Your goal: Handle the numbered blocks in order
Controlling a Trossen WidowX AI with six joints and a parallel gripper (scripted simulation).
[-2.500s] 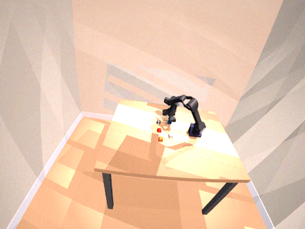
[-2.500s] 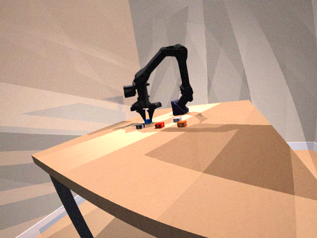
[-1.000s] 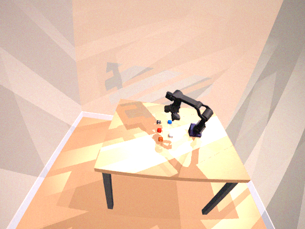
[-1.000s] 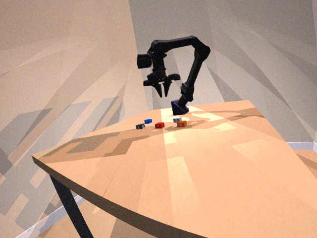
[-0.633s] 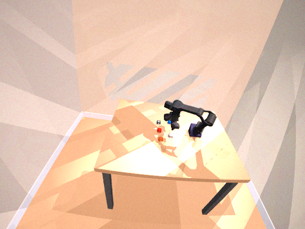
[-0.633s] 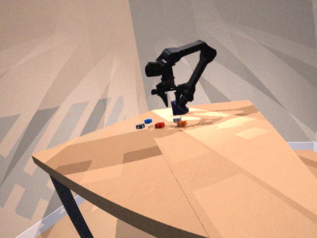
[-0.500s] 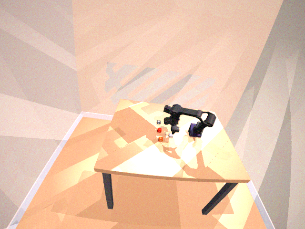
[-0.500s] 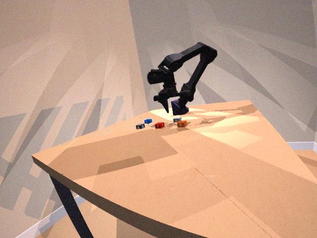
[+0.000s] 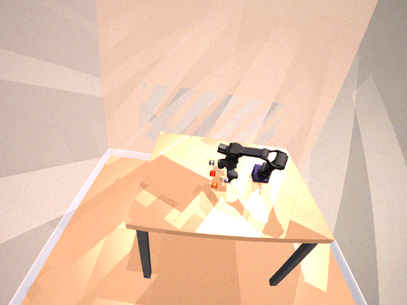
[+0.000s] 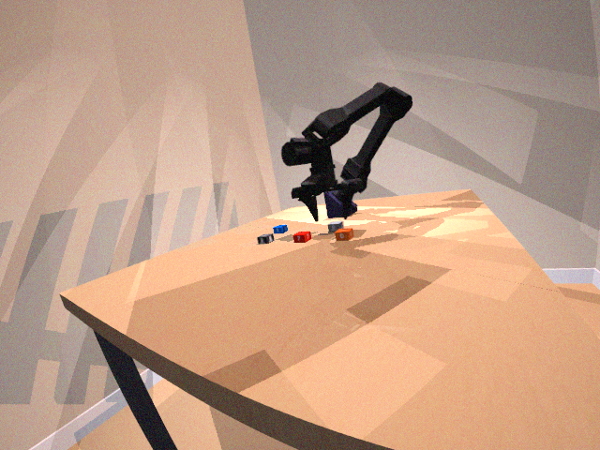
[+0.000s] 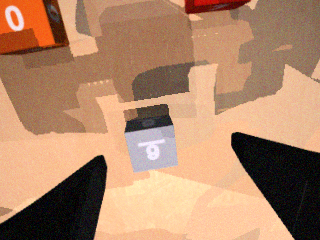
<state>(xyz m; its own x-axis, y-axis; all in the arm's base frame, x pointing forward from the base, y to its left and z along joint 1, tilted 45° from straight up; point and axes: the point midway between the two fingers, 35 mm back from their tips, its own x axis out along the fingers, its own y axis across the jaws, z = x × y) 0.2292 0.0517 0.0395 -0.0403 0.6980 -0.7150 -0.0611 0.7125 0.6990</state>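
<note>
The grey block is 20 mm below my gripper tip and 10 mm to the left of it. The rest, counted from my gripper tip: red block: 100 mm ahead, 30 mm to the right, 20 mm below; then orange block: 80 mm ahead, 70 mm to the left, 20 mm below; then blue block: 180 mm to the right, 20 mm below.
</note>
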